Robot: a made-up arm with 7 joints. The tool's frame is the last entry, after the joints.
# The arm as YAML. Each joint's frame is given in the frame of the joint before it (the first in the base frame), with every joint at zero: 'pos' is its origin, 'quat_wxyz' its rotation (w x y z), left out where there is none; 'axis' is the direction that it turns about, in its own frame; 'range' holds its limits. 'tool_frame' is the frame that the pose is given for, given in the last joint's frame.
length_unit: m
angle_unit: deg
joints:
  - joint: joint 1
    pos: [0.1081, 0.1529, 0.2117]
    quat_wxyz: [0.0, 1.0, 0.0, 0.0]
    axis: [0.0, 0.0, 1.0]
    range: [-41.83, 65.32]
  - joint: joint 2
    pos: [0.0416, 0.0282, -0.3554]
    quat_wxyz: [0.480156, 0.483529, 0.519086, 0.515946]
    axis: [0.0, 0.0, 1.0]
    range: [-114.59, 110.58]
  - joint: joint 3
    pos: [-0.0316, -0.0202, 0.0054]
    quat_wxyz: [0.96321, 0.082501, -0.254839, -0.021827]
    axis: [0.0, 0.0, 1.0]
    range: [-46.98, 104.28]
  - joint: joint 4
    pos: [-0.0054, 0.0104, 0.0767]
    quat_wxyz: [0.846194, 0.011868, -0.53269, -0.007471]
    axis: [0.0, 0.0, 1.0]
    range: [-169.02, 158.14]
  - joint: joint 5
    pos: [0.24, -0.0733, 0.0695]
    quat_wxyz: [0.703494, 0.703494, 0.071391, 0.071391]
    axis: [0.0, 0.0, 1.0]
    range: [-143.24, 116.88]
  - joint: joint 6
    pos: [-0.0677, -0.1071, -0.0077]
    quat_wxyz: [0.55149, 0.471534, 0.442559, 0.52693]
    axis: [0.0, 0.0, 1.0]
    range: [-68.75, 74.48]
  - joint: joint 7
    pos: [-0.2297, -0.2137, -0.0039]
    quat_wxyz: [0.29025, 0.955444, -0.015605, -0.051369]
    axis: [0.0, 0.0, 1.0]
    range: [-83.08, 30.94]
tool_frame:
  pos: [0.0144, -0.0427, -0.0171]
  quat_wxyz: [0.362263, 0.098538, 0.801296, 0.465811]
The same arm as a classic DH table. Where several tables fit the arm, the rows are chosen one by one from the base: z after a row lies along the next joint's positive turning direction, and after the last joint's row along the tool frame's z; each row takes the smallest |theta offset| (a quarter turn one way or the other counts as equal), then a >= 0, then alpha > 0; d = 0 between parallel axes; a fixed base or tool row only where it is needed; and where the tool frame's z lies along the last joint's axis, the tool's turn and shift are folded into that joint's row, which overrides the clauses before.
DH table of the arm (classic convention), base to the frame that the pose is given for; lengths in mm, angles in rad. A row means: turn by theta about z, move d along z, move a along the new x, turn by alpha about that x. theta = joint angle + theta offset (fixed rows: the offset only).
base (fixed): d 0.0  theta offset 0.9554  a 187.3  alpha 3.1416
joint 1: d -566.8  theta offset -0.5440  a -25.2  alpha -1.5773
joint 2: d -10.9  theta offset -1.2799  a -10.3  alpha -0.5423
joint 3: d 144.0  theta offset -0.3223  a 10.5  alpha -1.1239
joint 4: d 75.3  theta offset -1.3996  a 220.4  alpha 1.5708
joint 5: d 122.6  theta offset 1.5163  a -110.6  alpha 1.4065
joint 6: d 305.3  theta offset -0.1826  a -184.8  alpha 2.5432
joint 7: d 426.5  theta offset -0.9422  a 40.3  alpha -1.8792
tool (fixed): d -21.1  theta offset 2.6030  a 0.0  alpha 0.0000
Joint limits (rad, base to tool): -0.7301..1.1400 -2.0000..1.9300 -0.8200..1.8200 -2.9500..2.7601 -2.5000..2.0399 -1.1999..1.2999 -1.4500..0.5400

